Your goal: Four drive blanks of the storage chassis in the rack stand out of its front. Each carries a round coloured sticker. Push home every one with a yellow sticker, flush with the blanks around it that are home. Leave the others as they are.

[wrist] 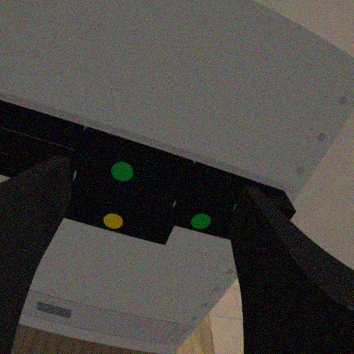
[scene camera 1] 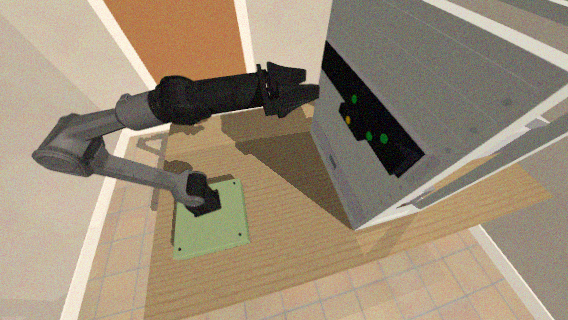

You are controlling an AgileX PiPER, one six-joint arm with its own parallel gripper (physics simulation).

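Note:
The drive blank with the yellow sticker (scene camera 1: 348, 120) (wrist: 113, 221) stands out at the lower edge of the black chassis front. A green-stickered blank (scene camera 1: 354, 99) (wrist: 122, 171) is directly above it. Another green-stickered blank (scene camera 1: 369, 135) (wrist: 201, 221) is to its right. The fourth blank's green sticker (scene camera 1: 384, 138) (wrist: 235, 206) is farther right, mostly hidden by the right finger in the wrist view. My gripper (scene camera 1: 311, 84) (wrist: 153, 191) is open and empty, in front of the chassis, with its fingers spread to either side of the yellow-stickered blank in the wrist view.
The grey rack (scene camera 1: 425, 65) (wrist: 175, 65) surrounds the dark front opening and stands on the wooden table (scene camera 1: 280, 250). A grey panel (wrist: 125, 270) lies below the blanks. The arm's base sits on a green plate (scene camera 1: 227, 232). An orange door panel (scene camera 1: 175, 35) is behind.

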